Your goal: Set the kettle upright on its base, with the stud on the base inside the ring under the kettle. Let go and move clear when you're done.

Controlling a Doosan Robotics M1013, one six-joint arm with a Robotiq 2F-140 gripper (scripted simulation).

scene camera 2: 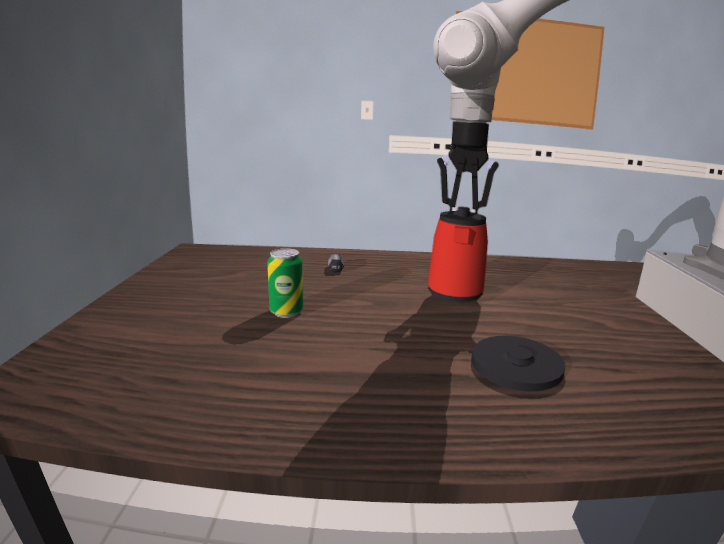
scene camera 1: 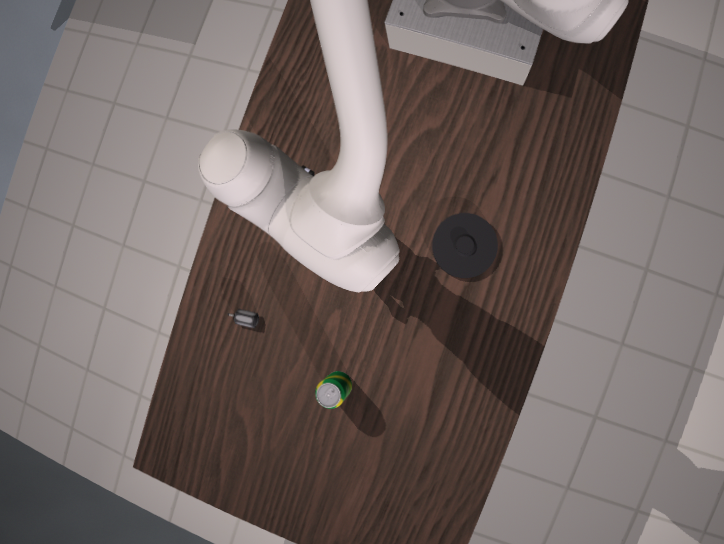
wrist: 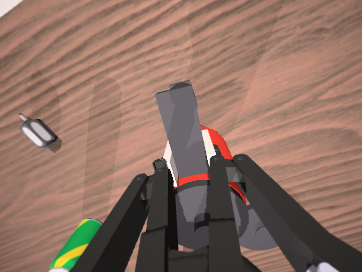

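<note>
The gripper appears in the pictures, and so do a black round base and a red kettle.
</note>
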